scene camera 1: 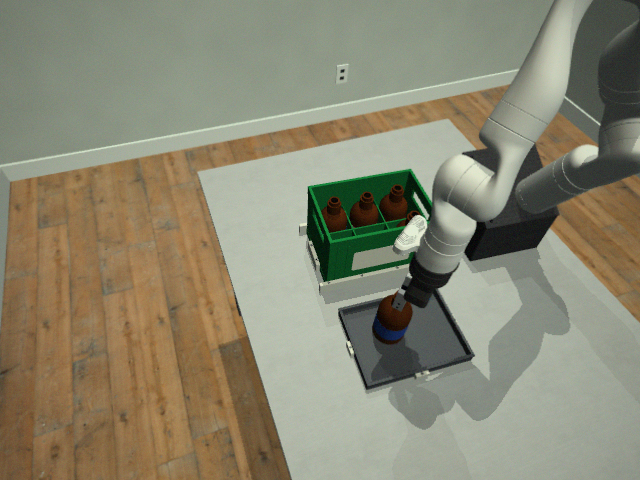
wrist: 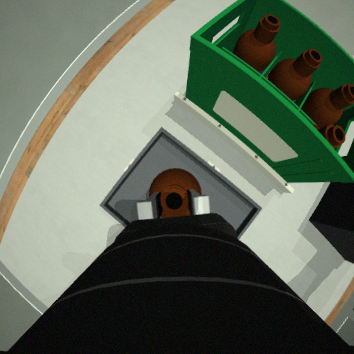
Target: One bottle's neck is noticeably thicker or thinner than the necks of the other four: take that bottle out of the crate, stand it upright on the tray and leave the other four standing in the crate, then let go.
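Places are measured from the arm's base along level axes (x ahead, y left, z up), in metres.
Pixels of known places: gripper, fingertip midpoint: (scene camera 1: 400,301) (wrist: 174,199); arm's base, origin of the base link: (scene camera 1: 532,195).
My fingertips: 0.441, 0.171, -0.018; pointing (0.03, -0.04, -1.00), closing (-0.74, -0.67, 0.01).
Observation:
Ahead of a thing's pixels: the offset from my fingertips to its top centre, as dx, dy, dz. "*": to the spot under its first point.
My gripper (scene camera 1: 401,293) (wrist: 174,199) is shut on the neck of a brown bottle @[+0.002, -0.004, +0.024] (scene camera 1: 391,320) (wrist: 175,180) with a blue band. The bottle is roughly upright, perhaps leaning slightly, over the left-middle part of the dark grey tray (scene camera 1: 439,335) (wrist: 165,150). Its base is at or very near the tray floor; contact cannot be told for certain. The green crate @[-0.043, -0.251, +0.033] (scene camera 1: 341,260) (wrist: 204,75) stands behind the tray. Three brown bottles @[+0.038, -0.298, +0.021] (scene camera 1: 334,219) @[-0.046, -0.291, +0.021] (scene camera 1: 364,212) @[-0.129, -0.293, +0.021] (scene camera 1: 393,207) stand in its back row, and another brown bottle @[-0.129, -0.198, +0.021] (scene camera 1: 412,217) (wrist: 335,136) stands at front right, partly hidden by the arm in the scene view.
A pale low bracket strip @[* +0.010, -0.148, -0.139] (scene camera 1: 361,284) (wrist: 240,145) runs along the crate's front, between crate and tray. Small pale clips (scene camera 1: 349,348) (scene camera 1: 422,374) sit at the tray's edges. A dark block (scene camera 1: 509,232) (wrist: 335,220) stands to the right of the crate.

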